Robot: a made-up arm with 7 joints. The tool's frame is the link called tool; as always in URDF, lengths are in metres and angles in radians. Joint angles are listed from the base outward. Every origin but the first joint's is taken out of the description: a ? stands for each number. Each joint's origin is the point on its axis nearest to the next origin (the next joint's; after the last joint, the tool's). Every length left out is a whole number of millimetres.
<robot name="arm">
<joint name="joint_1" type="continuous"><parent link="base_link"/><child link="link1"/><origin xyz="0 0.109 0" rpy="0 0 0"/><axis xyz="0 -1 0"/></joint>
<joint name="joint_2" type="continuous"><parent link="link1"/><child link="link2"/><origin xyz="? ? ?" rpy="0 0 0"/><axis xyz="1 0 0"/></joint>
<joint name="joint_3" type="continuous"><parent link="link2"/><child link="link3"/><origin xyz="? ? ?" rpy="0 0 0"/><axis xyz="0 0 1"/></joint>
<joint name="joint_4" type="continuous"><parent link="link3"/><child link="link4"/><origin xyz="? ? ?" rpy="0 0 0"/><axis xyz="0 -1 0"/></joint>
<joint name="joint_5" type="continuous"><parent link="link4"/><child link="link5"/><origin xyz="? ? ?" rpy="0 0 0"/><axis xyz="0 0 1"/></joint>
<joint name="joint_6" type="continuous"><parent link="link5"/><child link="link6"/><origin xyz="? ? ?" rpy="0 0 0"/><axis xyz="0 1 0"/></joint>
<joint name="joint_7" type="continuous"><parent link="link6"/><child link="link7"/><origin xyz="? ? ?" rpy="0 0 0"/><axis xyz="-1 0 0"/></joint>
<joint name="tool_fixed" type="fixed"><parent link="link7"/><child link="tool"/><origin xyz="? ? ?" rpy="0 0 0"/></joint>
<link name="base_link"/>
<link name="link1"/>
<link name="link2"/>
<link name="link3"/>
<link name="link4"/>
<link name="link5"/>
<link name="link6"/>
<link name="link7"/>
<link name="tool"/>
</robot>
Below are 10 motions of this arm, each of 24 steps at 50 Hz.
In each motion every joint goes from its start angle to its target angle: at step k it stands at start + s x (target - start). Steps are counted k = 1, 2, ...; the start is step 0. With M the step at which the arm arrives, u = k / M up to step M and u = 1 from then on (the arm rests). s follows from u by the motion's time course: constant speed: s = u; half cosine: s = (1 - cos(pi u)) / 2; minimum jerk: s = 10 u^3 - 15 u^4 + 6 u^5.
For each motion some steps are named. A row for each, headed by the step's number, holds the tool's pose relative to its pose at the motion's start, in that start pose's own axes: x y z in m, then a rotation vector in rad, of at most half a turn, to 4 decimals.
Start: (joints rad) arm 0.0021 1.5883 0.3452 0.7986 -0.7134 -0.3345 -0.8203
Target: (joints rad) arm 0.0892 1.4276 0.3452 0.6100 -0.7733 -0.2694 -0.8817
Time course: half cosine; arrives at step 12
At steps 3, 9, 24:
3: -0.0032 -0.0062 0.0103 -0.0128 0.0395 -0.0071
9: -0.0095 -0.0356 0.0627 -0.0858 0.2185 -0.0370
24: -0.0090 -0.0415 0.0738 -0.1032 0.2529 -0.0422

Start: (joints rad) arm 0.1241 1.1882 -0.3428 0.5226 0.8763 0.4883 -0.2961
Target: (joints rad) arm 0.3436 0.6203 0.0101 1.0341 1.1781 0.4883 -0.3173
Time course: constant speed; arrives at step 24
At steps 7, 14, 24:
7: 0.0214 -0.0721 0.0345 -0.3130 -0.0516 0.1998
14: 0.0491 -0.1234 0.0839 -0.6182 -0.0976 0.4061
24: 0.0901 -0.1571 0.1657 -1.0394 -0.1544 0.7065

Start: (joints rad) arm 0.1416 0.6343 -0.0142 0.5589 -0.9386 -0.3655 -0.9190
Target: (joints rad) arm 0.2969 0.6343 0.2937 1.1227 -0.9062 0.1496 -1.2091
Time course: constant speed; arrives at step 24
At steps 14, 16, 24:
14: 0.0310 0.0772 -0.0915 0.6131 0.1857 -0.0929
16: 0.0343 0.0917 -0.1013 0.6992 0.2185 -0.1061
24: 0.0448 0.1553 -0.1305 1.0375 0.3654 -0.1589

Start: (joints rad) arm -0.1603 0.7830 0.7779 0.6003 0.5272 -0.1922 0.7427
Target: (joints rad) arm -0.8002 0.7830 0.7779 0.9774 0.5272 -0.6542 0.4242
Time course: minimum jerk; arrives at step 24
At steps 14, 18, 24:
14: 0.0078 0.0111 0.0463 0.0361 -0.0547 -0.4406
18: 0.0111 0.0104 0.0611 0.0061 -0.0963 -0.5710
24: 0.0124 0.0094 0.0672 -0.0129 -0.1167 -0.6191

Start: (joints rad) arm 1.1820 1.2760 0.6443 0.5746 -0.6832 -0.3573 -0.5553
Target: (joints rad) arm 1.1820 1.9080 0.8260 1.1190 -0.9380 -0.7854 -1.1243
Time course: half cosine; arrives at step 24
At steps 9, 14, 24:
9: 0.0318 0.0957 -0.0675 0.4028 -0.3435 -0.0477
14: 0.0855 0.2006 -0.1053 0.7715 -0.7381 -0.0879
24: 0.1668 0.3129 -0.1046 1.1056 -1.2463 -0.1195

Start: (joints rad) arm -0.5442 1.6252 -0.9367 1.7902 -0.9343 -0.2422 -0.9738
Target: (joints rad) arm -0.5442 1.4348 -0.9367 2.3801 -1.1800 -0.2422 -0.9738
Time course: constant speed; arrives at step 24
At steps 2, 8, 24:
2: 0.0097 0.0031 -0.0125 0.0473 -0.0387 0.0154
8: 0.0388 0.0179 -0.0472 0.1946 -0.1513 0.0534
24: 0.1108 0.0910 -0.1099 0.6231 -0.4187 0.0970

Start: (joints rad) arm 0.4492 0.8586 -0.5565 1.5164 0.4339 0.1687 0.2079
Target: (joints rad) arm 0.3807 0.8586 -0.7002 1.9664 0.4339 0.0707 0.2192
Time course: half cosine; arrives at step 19
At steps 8, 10, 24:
8: 0.0271 -0.0381 0.0038 -0.1367 -0.1422 -0.0388
10: 0.0385 -0.0546 0.0079 -0.1963 -0.2054 -0.0504
24: 0.0695 -0.0986 0.0274 -0.3621 -0.3864 -0.0654

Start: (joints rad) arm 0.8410 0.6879 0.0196 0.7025 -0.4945 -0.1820 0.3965
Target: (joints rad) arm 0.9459 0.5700 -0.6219 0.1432 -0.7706 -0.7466 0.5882
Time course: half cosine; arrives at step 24
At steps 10, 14, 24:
10: -0.0156 -0.0588 -0.0179 -0.3553 -0.0510 -0.2252
14: -0.0302 -0.0922 -0.0197 -0.6139 -0.0829 -0.3779
24: -0.0549 -0.1231 -0.0113 -0.9952 -0.1112 -0.5824

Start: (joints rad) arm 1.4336 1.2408 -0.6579 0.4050 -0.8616 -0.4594 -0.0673
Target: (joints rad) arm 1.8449 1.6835 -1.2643 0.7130 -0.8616 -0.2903 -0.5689
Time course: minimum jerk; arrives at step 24
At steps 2, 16, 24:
2: -0.0005 0.0006 0.0003 0.0031 0.0014 -0.0025
16: -0.0659 0.0419 0.0646 0.3814 0.1602 -0.3313
24: -0.0768 0.0348 0.0845 0.4507 0.1816 -0.3923

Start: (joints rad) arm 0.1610 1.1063 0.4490 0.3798 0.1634 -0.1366 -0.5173
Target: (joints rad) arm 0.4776 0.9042 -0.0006 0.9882 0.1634 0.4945 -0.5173
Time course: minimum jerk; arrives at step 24
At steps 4, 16, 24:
4: 0.0056 -0.0052 0.0020 -0.0140 0.0009 -0.0010
16: 0.1419 -0.0928 0.0846 -0.3188 -0.0380 -0.0254
24: 0.1824 -0.1045 0.1201 -0.4013 -0.0701 -0.0340

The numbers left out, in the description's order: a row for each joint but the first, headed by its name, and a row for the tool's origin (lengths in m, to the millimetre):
joint_2: 0 0 0
joint_3: 0 0 -0.203
joint_4: 0 0 0
joint_5: 0 0 -0.267
joint_6: 0 0 0
joint_7: 0 0 0
tool: 0 0 0

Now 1 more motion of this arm.
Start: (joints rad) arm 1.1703 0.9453 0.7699 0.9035 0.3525 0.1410 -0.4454
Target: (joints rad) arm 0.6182 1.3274 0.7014 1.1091 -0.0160 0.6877 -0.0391
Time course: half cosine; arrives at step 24
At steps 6, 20, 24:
6: 0.0134 0.0050 -0.0012 -0.0586 -0.0177 -0.1673
20: 0.0723 -0.0225 0.0201 -0.2209 -0.0103 -1.0367
24: 0.0747 -0.0282 0.0241 -0.2217 -0.0060 -1.1049

